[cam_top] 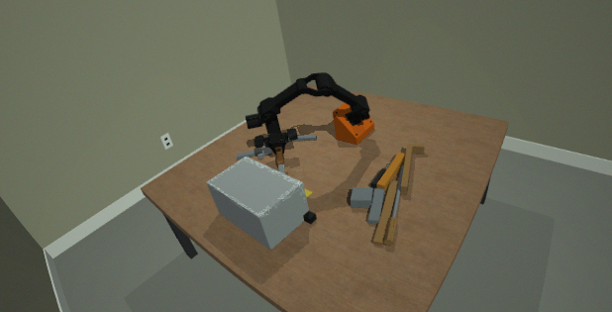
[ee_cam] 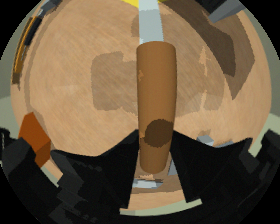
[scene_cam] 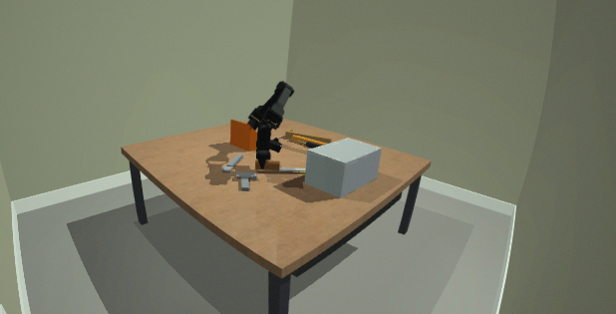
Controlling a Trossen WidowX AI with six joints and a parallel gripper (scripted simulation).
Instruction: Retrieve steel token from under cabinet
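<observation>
Now: gripper tip 12 cm to the left of the grey t-piece, 4 cm short of it and 1 cm above it. Also, from my gripper tip: grey block: 47 cm to the left; then wooden stick: 58 cm to the left, 1 cm below, 1 cm behind; then orange bar: 47 cm to the left, 18 cm behind, 1 cm below.
</observation>
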